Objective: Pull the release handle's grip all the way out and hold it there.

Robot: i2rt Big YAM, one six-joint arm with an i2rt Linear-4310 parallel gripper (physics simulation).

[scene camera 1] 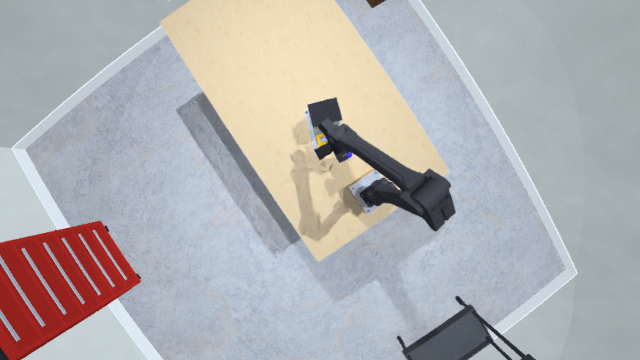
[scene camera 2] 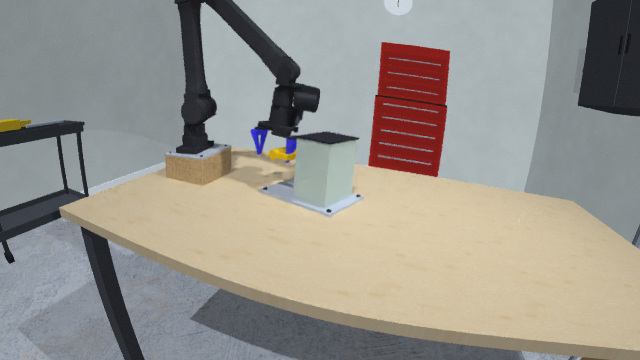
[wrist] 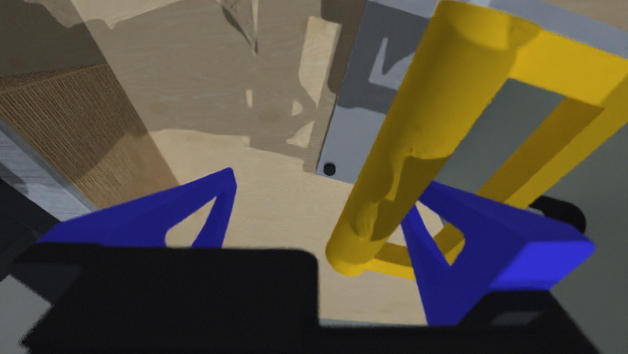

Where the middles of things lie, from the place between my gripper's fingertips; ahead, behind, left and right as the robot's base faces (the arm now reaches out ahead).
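The grey base plate (scene camera 2: 284, 190) is what I measure from here: my gripper is 80 mm above it, and it is also 130 mm short of the plate and 30 mm to the left of it.
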